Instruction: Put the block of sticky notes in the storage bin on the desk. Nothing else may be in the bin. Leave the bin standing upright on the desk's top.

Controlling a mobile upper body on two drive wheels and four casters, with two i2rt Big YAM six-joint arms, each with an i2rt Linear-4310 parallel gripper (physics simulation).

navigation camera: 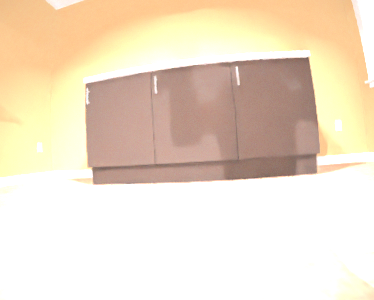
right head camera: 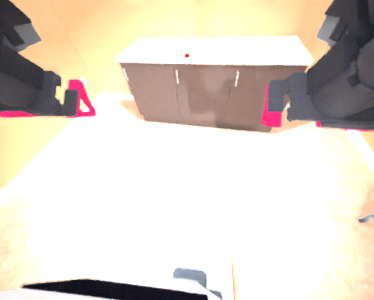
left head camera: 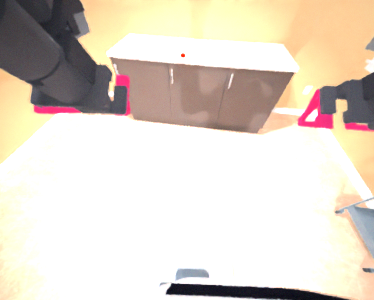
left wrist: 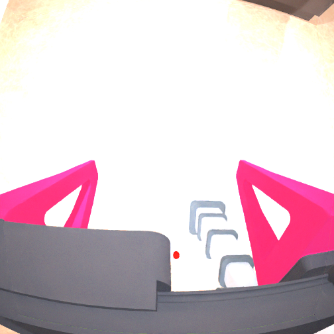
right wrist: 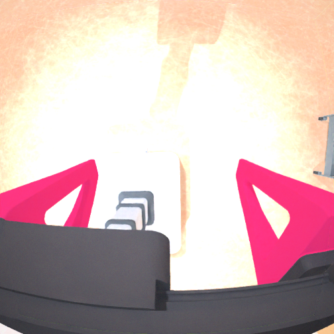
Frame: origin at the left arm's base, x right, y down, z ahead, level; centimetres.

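Where they show: left gripper, between the fingertips: [right head camera: 74, 113] [left head camera: 105, 110]; right gripper, between the fingertips: [right head camera: 289, 122] [left head camera: 322, 124].
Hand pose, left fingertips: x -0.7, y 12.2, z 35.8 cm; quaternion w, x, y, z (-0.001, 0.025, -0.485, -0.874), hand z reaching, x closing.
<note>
After its pixels a point has its place.
The sticky notes and the storage bin cannot be made out in these views, and I cannot identify a desk. A tiny red object [left head camera: 183, 55] {z 168.9, x 10.2, y 48.5 cm} [right head camera: 187, 55] {z 168.5, x 10.2, y 48.3 cm} lies on the white top of a low brown cabinet [left head camera: 150, 92] {z 171.5, x -28.8, y 89.5 cm} [right head camera: 155, 92] {z 171.8, x -31.5, y 87.8 cm} [navigation camera: 120, 122] {z 171.9, x -31.9, y 92.0 cm} across the room; it is too small to identify. My left gripper [left head camera: 82, 106] [right head camera: 47, 107] [left wrist: 166, 167] is open and empty, held above the floor in front of me. My right gripper [left head camera: 340, 120] [right head camera: 307, 117] [right wrist: 166, 166] is open and empty at a similar height. Both are well short of the cabinet.
A grey-blue cart [left head camera: 362, 225] {z 42.4, x 158.5, y 122.5 cm} [right wrist: 330, 150] is partly in view at the right edge. My white base [right wrist: 167, 190] with grey-rimmed parts shows below the wrists. Yellow walls [navigation camera: 200, 30] {z 224.1, x 41.1, y -17.6 cm} stand behind the cabinet. The bright floor [left head camera: 175, 190] {z 73.1, x 6.0, y 141.0 cm} is washed out.
</note>
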